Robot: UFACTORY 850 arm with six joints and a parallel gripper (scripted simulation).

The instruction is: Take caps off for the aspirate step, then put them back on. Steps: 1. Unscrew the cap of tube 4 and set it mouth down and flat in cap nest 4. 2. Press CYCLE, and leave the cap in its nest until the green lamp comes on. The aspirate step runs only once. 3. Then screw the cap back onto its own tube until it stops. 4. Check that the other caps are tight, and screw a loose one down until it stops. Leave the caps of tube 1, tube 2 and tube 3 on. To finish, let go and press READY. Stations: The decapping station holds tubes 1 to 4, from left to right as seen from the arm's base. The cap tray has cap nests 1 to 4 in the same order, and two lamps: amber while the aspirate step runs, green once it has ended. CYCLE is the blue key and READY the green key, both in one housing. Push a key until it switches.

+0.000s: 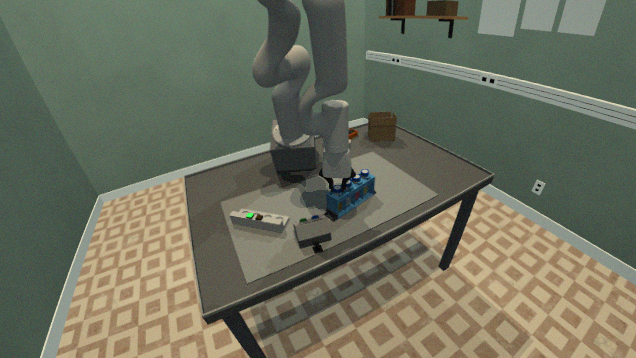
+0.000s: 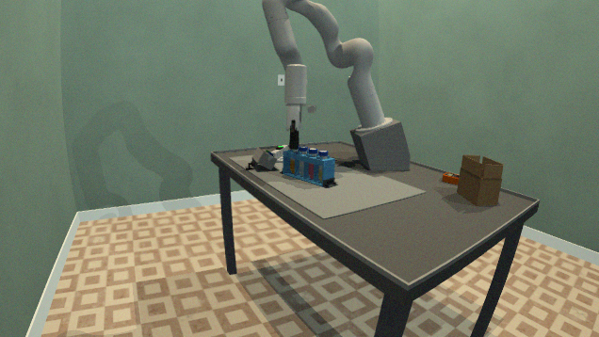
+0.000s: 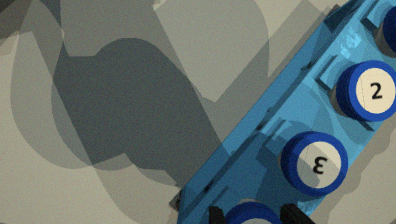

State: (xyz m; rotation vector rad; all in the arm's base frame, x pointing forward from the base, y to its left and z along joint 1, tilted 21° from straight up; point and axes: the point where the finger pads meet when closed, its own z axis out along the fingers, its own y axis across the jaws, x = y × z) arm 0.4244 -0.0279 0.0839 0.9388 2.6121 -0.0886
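The blue cap marked 4 is 1 cm below my hand. Round my hand: blue key (3 cm ahead, 13 cm to the right, 6 cm below); green key (2 cm ahead, 17 cm to the right, 6 cm below); grey key housing (4 cm ahead, 15 cm to the right, 8 cm below).
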